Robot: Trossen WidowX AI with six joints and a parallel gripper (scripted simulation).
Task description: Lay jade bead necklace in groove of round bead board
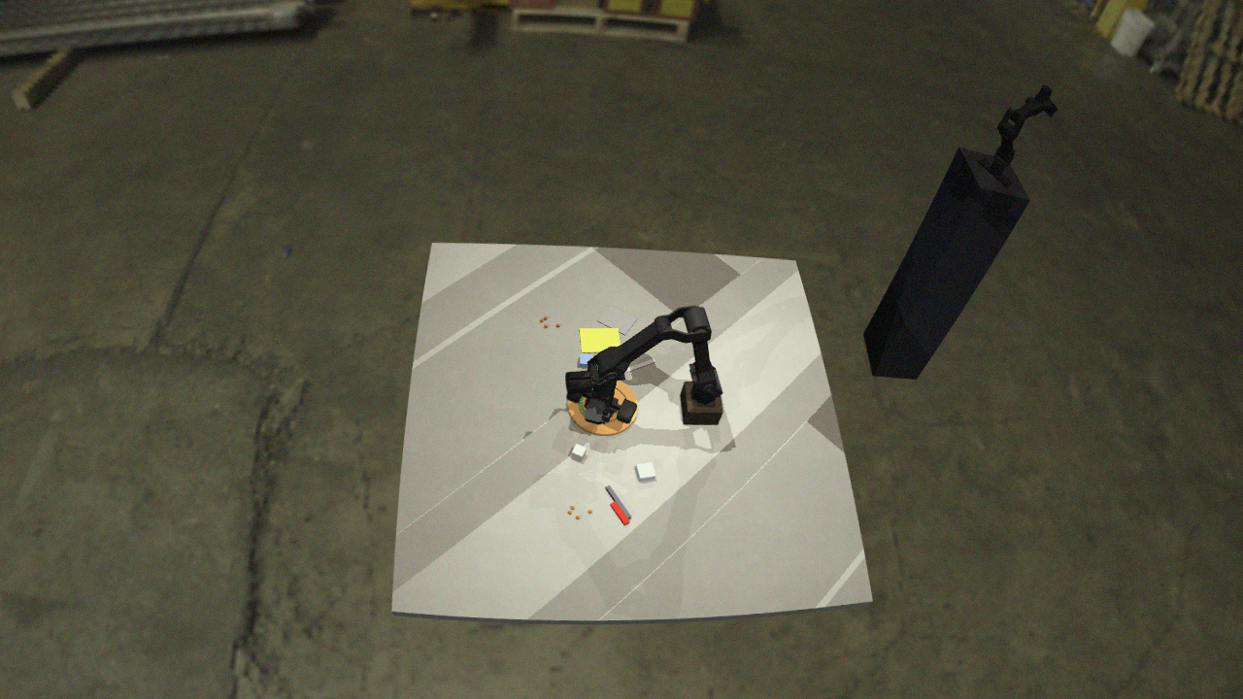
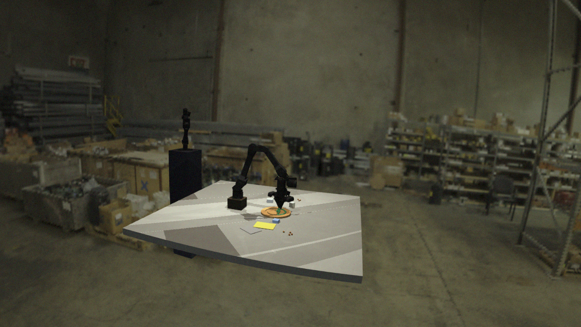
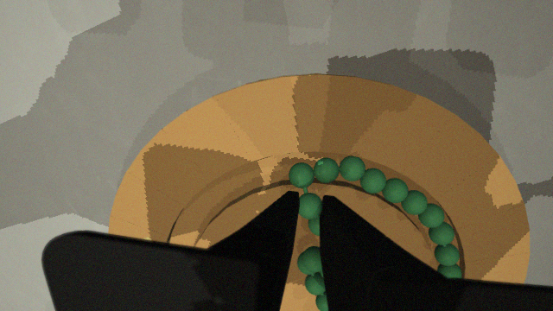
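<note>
Right now my gripper tip is 12 cm to the right of the cream cube and 5 cm short of it. The rest, counted from my gripper tip: red-handled tool 27 cm to the left, 6 cm behind, 1 cm below; white strip 20 cm to the right, 11 cm behind, 2 cm below; blue block 20 cm to the right, 4 cm ahead, 1 cm below.
</note>
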